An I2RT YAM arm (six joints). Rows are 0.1 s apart.
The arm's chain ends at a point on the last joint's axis. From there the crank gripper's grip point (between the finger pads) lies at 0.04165 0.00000 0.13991 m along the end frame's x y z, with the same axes.
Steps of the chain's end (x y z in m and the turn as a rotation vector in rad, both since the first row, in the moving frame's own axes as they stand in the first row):
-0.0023, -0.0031, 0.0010, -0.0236, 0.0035, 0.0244
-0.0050, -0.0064, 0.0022, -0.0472, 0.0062, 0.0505
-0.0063, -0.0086, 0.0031, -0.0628, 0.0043, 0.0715
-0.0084, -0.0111, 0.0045, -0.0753, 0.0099, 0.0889
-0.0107, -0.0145, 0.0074, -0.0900, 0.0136, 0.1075
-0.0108, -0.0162, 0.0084, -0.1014, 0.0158, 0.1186
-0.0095, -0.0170, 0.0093, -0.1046, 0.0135, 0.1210
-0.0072, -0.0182, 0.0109, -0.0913, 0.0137, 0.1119
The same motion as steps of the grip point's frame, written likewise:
-0.0019, 0.0012, 0.0008, -0.0236, 0.0035, 0.0244
-0.0044, 0.0023, 0.0017, -0.0472, 0.0062, 0.0505
-0.0061, 0.0032, 0.0026, -0.0628, 0.0043, 0.0715
-0.0077, 0.0032, 0.0035, -0.0753, 0.0099, 0.0889
-0.0097, 0.0026, 0.0061, -0.0900, 0.0136, 0.1075
-0.0097, 0.0029, 0.0068, -0.1014, 0.0158, 0.1186
-0.0088, 0.0027, 0.0077, -0.1046, 0.0135, 0.1210
-0.0063, -0.0007, 0.0095, -0.0913, 0.0137, 0.1119

